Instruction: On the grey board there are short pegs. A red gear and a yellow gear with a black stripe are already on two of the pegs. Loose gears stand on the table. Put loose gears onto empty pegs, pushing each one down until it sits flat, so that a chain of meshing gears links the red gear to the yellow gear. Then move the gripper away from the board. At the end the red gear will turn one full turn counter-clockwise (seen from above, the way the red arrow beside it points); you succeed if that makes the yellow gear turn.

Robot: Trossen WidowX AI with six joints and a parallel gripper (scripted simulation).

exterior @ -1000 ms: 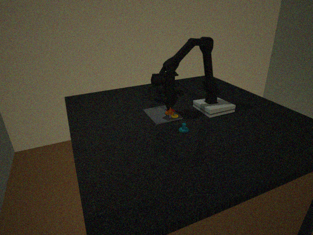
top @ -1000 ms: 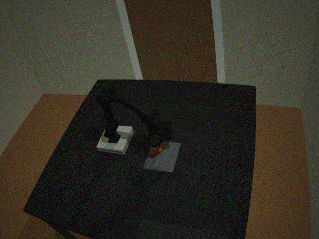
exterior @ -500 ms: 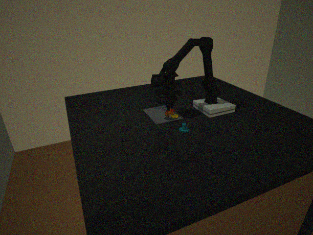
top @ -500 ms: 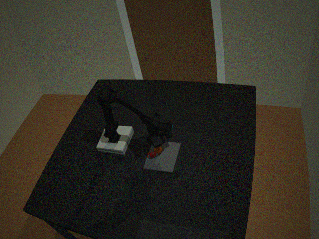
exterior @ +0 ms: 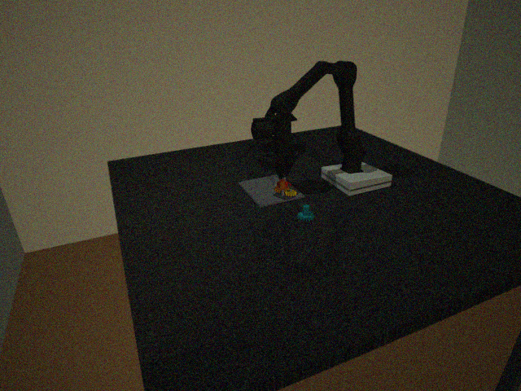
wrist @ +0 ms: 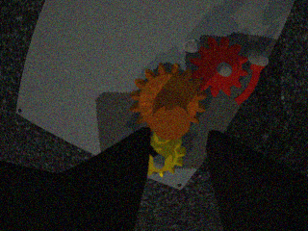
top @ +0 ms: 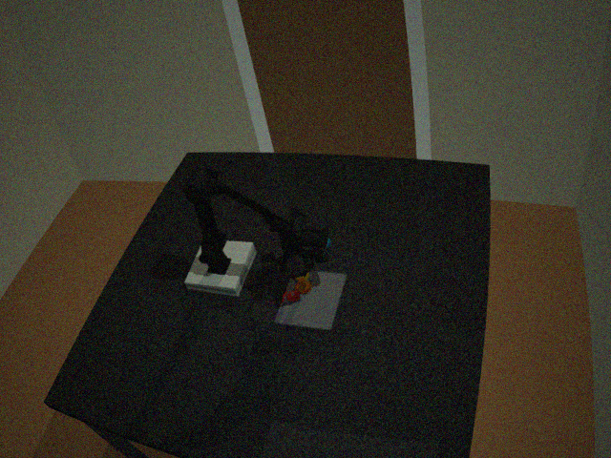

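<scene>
My gripper tip is 3 cm above the orange gear. From my gripper tip the other things lie so: red gear (1 cm behind, 4 cm to the right, 4 cm below); then yellow gear (1 cm behind, 4 cm to the left, 4 cm below); then red arrow (4 cm behind, 4 cm to the right, 5 cm below).
</scene>
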